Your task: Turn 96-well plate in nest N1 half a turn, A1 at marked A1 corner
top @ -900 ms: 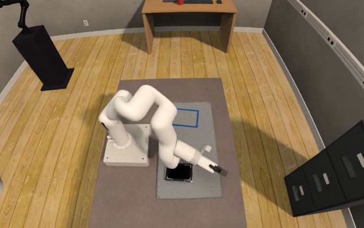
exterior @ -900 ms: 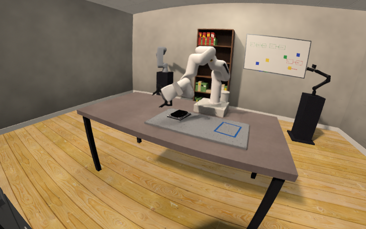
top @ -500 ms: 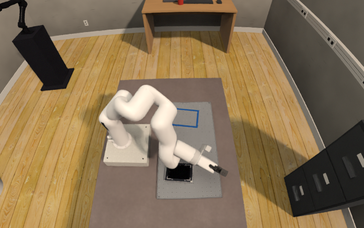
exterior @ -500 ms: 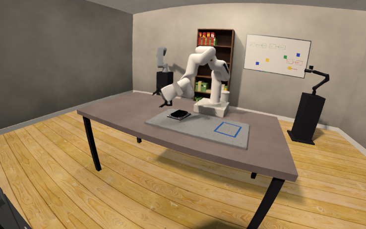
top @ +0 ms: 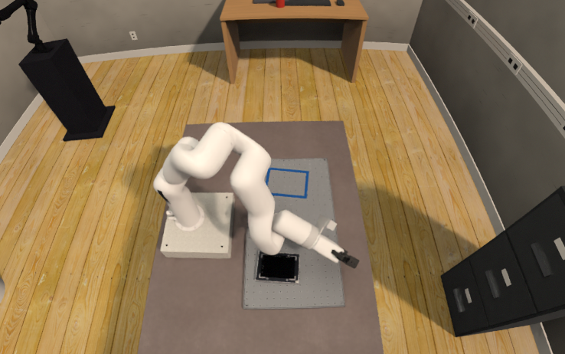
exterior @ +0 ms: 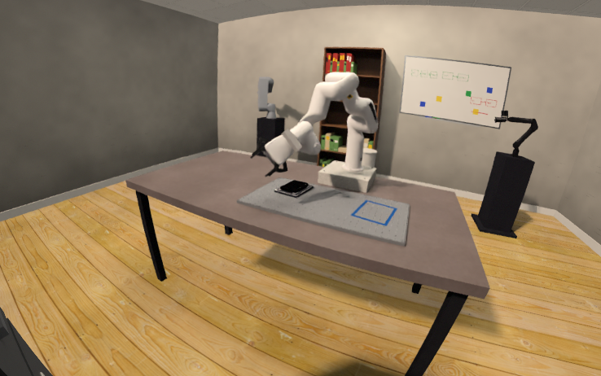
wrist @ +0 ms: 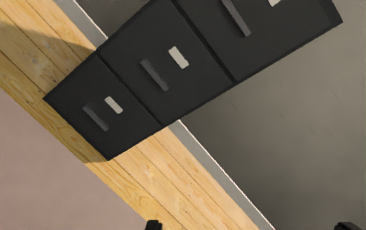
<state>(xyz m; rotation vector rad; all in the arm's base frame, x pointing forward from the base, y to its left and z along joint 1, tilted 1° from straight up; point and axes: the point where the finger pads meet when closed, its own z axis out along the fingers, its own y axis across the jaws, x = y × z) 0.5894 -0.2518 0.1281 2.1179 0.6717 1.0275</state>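
My hand is 24 cm past the black 96-well plate, 4 cm to the right of it and 16 cm above it. Also, from my hand: plate nest N1: 24 cm behind, 4 cm to the left, 17 cm below.
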